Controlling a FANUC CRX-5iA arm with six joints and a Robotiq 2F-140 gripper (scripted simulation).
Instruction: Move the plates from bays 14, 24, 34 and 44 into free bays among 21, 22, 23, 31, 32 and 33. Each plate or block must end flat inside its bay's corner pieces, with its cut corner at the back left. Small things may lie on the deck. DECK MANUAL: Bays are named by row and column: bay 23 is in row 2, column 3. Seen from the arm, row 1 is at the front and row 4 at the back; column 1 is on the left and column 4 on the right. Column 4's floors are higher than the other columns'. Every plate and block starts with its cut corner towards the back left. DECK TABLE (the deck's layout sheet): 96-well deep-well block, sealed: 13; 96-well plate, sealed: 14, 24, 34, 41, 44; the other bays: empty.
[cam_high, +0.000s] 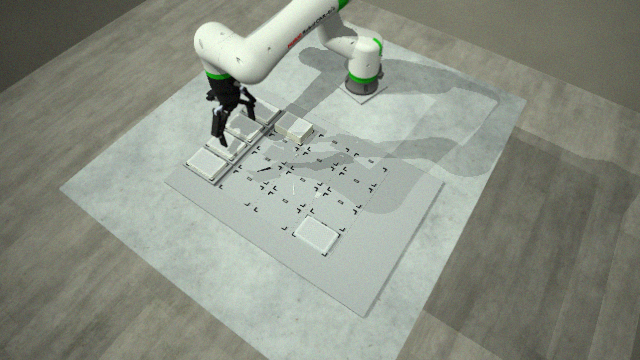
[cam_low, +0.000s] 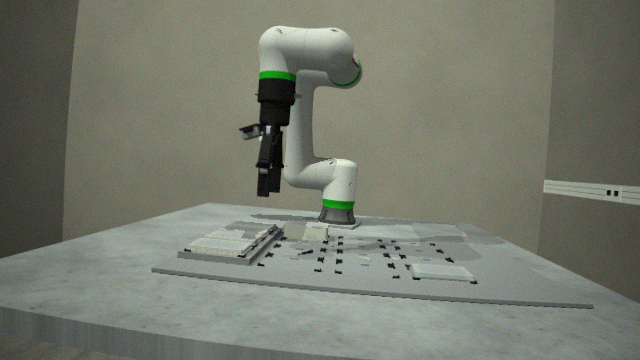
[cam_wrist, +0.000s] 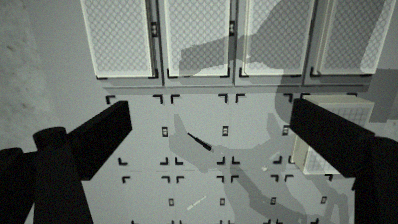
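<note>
The plate is 410 mm to the left of my hand, 140 mm below it and 120 mm ahead of it. The rest, counted from my hand: sealed deep-well block: 200 mm behind, 130 mm below, 80 mm to the left; white tip: 250 mm to the left, 150 mm below, 20 mm ahead; thin black stick: 150 mm below, 100 mm to the left, 10 mm ahead.
</note>
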